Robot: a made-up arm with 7 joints. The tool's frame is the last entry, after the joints. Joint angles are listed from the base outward. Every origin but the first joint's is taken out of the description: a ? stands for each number. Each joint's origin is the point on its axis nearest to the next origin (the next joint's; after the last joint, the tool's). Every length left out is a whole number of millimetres.
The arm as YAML. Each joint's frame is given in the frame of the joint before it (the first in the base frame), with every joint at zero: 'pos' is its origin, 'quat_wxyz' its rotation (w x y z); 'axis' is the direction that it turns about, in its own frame. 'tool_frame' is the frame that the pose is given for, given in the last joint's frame.
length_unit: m
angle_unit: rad
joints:
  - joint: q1
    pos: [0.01, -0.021, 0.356]
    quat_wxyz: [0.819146, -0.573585, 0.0, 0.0]
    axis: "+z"
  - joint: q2
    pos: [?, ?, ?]
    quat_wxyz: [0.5, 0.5, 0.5, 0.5]
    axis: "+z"
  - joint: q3
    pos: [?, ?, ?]
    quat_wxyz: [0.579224, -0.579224, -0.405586, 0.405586]
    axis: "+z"
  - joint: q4
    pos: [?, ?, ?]
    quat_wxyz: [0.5, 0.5, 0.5, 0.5]
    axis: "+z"
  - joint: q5
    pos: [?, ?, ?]
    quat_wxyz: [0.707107, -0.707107, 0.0, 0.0]
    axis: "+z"
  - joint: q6
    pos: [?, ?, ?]
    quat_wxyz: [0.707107, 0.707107, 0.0, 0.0]
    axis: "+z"
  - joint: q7
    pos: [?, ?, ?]
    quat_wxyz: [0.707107, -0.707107, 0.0, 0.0]
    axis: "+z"
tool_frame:
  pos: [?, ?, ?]
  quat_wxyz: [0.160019, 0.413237, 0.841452, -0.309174]
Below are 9 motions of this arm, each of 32 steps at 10 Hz.
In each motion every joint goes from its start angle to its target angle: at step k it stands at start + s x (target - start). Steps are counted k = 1, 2, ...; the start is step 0. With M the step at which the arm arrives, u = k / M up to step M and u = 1 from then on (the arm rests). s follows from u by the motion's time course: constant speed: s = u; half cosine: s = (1 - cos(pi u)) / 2; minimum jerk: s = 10 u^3 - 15 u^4 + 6 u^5.
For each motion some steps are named. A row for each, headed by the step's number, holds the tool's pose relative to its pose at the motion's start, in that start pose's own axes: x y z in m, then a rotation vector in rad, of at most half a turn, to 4 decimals.
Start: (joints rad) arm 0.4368 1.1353 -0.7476 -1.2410 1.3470 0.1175 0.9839
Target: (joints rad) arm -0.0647 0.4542 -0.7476 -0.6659 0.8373 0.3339 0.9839
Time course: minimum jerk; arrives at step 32
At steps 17, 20, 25, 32:
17: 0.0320 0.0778 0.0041 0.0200 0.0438 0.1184
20: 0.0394 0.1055 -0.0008 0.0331 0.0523 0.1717
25: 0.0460 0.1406 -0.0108 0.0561 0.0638 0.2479
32: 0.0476 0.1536 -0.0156 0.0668 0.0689 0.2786

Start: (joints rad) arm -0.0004 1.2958 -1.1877 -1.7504 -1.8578 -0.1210 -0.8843
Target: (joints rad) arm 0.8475 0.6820 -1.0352 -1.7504 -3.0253 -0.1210 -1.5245
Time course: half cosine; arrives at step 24
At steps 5, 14, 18, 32:
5: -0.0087 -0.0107 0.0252 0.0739 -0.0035 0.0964
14: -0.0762 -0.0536 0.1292 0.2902 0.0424 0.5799
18: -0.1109 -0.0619 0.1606 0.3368 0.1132 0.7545
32: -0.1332 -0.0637 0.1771 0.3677 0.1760 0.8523

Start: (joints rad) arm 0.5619 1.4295 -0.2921 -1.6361 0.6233 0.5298 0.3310
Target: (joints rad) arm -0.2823 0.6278 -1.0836 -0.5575 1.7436 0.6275 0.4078
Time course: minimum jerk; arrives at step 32
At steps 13, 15, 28, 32:
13: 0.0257 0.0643 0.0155 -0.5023 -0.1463 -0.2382
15: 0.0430 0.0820 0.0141 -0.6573 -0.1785 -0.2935
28: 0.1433 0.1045 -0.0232 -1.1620 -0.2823 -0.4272
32: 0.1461 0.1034 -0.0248 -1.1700 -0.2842 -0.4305

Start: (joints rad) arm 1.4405 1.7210 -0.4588 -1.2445 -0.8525 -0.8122 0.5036
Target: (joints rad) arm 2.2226 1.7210 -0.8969 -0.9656 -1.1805 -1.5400 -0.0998
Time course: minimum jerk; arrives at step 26
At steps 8, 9, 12, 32:
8: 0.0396 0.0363 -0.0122 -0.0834 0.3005 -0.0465
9: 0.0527 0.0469 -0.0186 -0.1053 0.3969 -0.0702
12: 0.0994 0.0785 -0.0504 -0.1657 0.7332 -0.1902
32: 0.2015 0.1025 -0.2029 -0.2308 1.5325 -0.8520

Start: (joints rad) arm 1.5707 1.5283 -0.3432 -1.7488 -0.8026 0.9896 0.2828
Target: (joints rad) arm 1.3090 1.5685 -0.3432 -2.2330 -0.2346 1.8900 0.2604
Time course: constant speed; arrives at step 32
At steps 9, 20, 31, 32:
9: -0.0148 -0.0363 0.0106 -0.2004 -0.1593 -0.0219
20: -0.0406 -0.0796 0.0211 -0.4482 -0.2713 -0.0280
31: -0.0740 -0.1192 0.0281 -0.6733 -0.2994 -0.0011
32: -0.0774 -0.1226 0.0285 -0.6918 -0.2984 0.0034

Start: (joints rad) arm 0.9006 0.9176 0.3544 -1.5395 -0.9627 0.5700 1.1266
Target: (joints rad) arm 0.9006 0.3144 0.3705 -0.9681 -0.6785 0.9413 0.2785
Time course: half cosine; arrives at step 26
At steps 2, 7, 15, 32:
2: -0.0018 0.0021 -0.0014 -0.0046 -0.0093 0.0171
7: -0.0208 0.0231 -0.0181 -0.0629 -0.0947 0.2056
15: -0.0720 0.0692 -0.0890 -0.3351 -0.1982 0.8005
32: -0.1067 0.0868 -0.1673 -0.6733 -0.0946 1.2945

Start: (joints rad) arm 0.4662 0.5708 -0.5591 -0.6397 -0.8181 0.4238 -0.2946
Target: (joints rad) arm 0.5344 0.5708 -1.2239 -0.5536 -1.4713 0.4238 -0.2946
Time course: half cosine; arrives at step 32
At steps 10, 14, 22, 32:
10: 0.0169 -0.0132 -0.0122 0.1973 0.0909 0.1779
14: 0.0307 -0.0220 -0.0246 0.3657 0.1602 0.3152
22: 0.0578 -0.0338 -0.0567 0.7392 0.2899 0.5795
32: 0.0718 -0.0361 -0.0787 0.9746 0.3559 0.7209

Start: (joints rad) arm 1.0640 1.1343 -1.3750 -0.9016 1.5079 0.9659 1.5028
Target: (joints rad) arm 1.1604 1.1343 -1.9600 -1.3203 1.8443 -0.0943 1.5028
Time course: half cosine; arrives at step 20
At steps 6, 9, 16, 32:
6: -0.0035 0.0223 0.0314 -0.0616 0.0865 0.0843
9: -0.0108 0.0424 0.0680 -0.1428 0.1489 0.1622
16: -0.0437 0.0721 0.1574 -0.3628 0.2030 0.2572
32: -0.0532 0.0749 0.1753 -0.4081 0.2037 0.2588

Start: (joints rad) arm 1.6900 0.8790 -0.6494 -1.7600 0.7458 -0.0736 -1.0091
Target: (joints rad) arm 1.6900 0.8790 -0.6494 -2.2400 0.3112 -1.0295 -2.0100
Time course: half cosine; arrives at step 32
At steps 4, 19, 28, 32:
4: 0.0028 -0.0035 0.0021 0.0721 0.0100 0.0155
19: 0.0433 -0.0668 0.0191 1.1929 -0.0975 0.2759
28: 0.0614 -0.1000 0.0181 1.7010 -0.3829 0.3990
32: 0.0634 -0.1039 0.0177 1.7550 -0.4289 0.4117

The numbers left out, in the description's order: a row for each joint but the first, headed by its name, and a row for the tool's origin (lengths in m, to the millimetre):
q2: -0.007 -0.034 0.0
q3: 0.155 -0.08 0.0
q4: 0.029 -0.02 0.0
q5: 0.044 -0.234 0.0
q6: -0.014 -0.008 0.0
q7: 0.017 0.017 0.0
tool: 0.014 -0.017 0.0

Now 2 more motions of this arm.
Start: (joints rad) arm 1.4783 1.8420 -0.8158 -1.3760 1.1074 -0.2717 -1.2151
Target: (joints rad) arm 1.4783 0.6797 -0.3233 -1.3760 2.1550 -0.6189 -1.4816
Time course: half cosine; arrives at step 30
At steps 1, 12, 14, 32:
1: 0.0008 -0.0001 0.0000 -0.0003 -0.0033 -0.0044
12: 0.1002 -0.0242 0.0058 -0.1116 -0.4291 -0.5397
14: 0.1270 -0.0375 0.0078 -0.1764 -0.5554 -0.6906
32: 0.2345 -0.1435 0.0219 -0.8156 -1.1495 -1.4004

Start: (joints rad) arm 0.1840 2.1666 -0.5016 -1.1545 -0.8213 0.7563 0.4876
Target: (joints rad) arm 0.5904 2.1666 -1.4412 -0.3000 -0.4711 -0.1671 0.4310
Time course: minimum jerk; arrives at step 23
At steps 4, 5, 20, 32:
4: 0.0046 0.0064 -0.0061 0.0092 0.0738 0.0174
5: 0.0078 0.0117 -0.0111 0.0163 0.1329 0.0319
20: -0.0103 0.1416 -0.0378 0.1377 1.4128 0.6229
32: -0.0111 0.1423 -0.0357 0.1404 1.4300 0.6373

